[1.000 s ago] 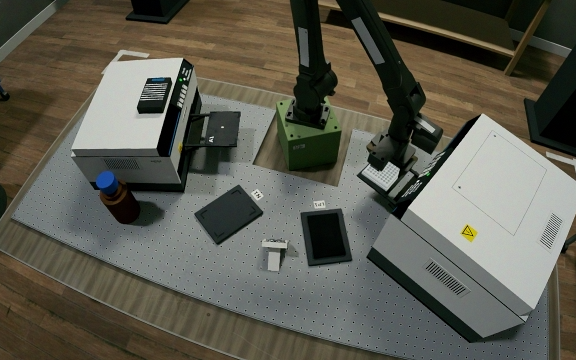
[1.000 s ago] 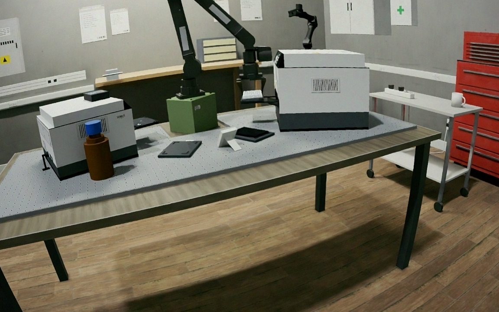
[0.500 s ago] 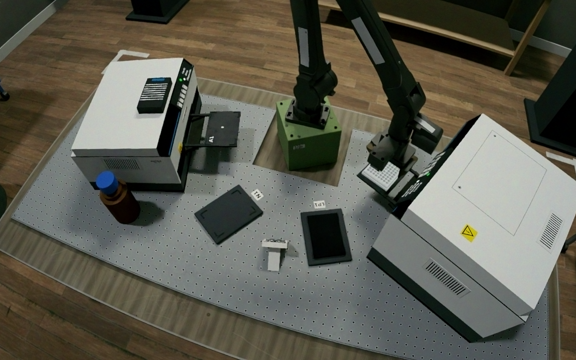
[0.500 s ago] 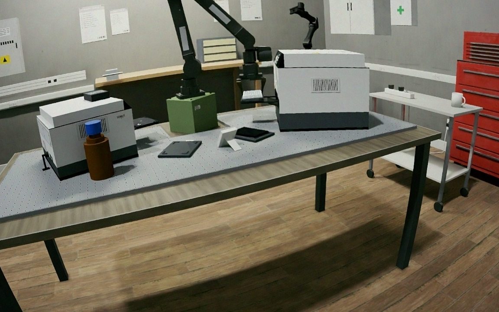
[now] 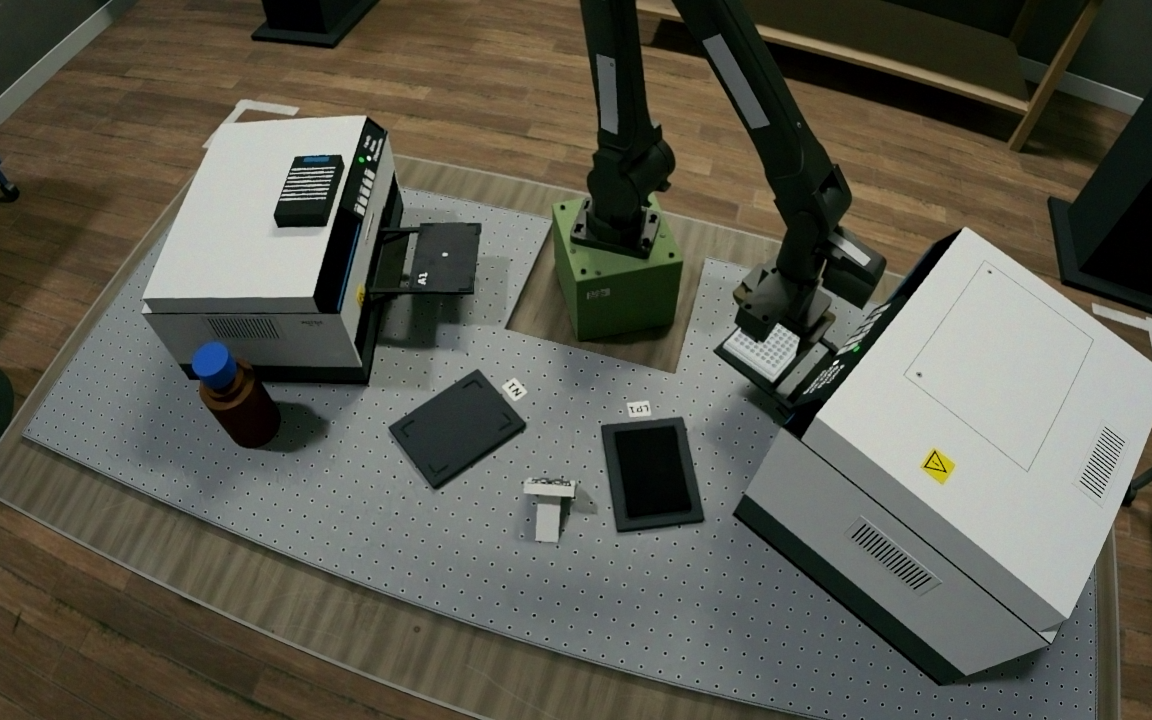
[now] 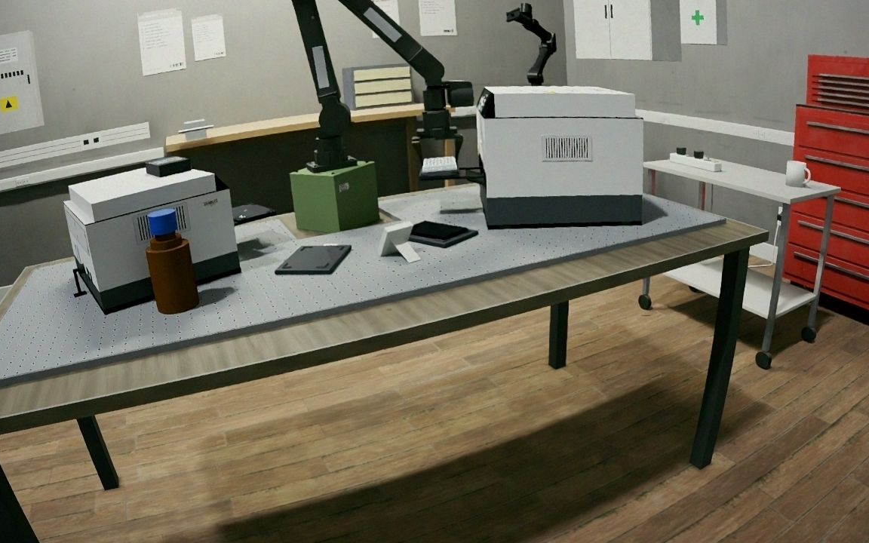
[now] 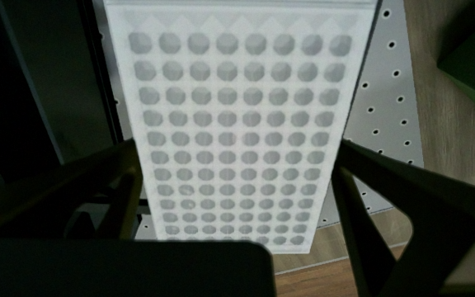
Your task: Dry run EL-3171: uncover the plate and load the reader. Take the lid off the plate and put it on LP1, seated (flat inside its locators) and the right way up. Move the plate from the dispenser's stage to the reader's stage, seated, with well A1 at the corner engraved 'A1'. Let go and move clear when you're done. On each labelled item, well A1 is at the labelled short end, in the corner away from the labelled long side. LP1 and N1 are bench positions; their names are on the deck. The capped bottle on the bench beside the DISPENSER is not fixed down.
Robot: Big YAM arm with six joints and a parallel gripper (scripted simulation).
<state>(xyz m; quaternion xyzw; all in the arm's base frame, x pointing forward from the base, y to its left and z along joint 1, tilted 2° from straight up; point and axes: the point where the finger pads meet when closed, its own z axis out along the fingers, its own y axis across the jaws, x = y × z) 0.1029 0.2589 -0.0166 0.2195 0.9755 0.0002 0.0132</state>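
Right now the well plate is right at my hand. From my hand the other things lie so: LP1 pad 20 cm ahead, 12 cm to the right, 12 cm below; dark lid 20 cm ahead, 12 cm to the right, 11 cm below; N1 nest 21 cm ahead, 40 cm to the right, 12 cm below.
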